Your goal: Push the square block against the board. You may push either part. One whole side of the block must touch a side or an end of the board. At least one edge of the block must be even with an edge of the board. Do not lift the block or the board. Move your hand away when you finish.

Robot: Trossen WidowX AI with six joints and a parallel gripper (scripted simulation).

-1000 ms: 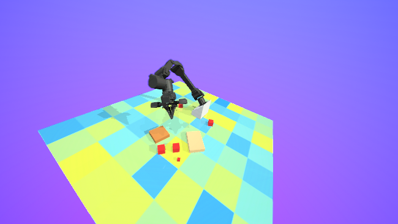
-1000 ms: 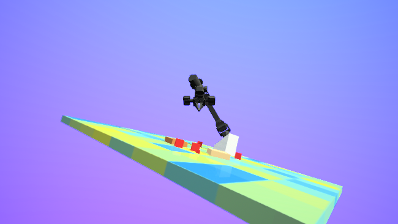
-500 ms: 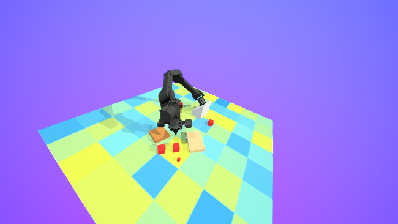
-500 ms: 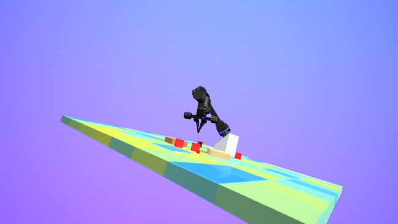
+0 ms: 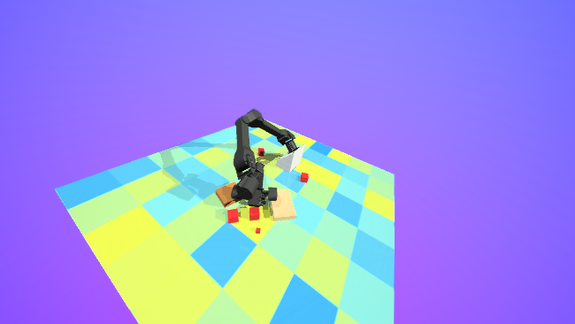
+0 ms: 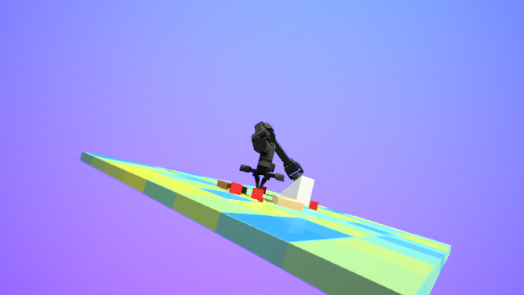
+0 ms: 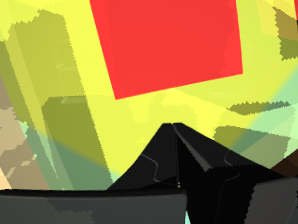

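The square block is 1 cm ahead of my gripper tip and 13 cm to the right of it. From my gripper tip the other things lie so: tan board 8 cm behind, 10 cm to the left.
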